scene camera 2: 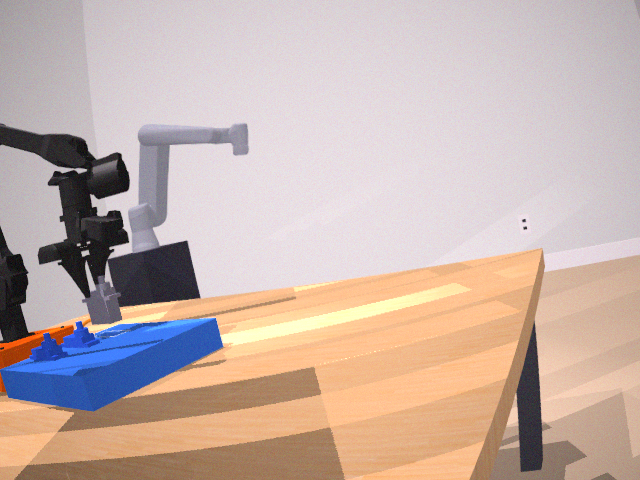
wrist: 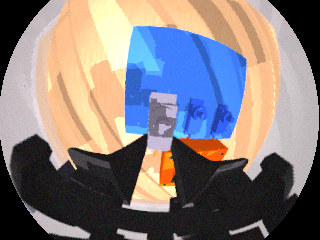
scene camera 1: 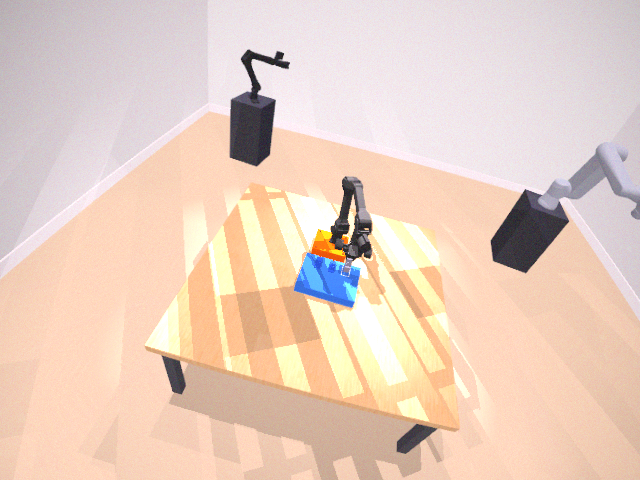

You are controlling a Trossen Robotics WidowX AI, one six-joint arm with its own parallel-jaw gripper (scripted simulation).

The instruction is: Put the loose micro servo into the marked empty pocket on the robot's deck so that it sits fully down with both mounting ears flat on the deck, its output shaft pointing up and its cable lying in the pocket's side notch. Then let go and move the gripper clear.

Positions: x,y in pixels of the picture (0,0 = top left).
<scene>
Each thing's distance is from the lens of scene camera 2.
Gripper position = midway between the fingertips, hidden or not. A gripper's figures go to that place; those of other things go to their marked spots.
my gripper [scene camera 2: 94,295]: 100 cm
grey micro servo [scene camera 2: 103,306]: 97 cm
</scene>
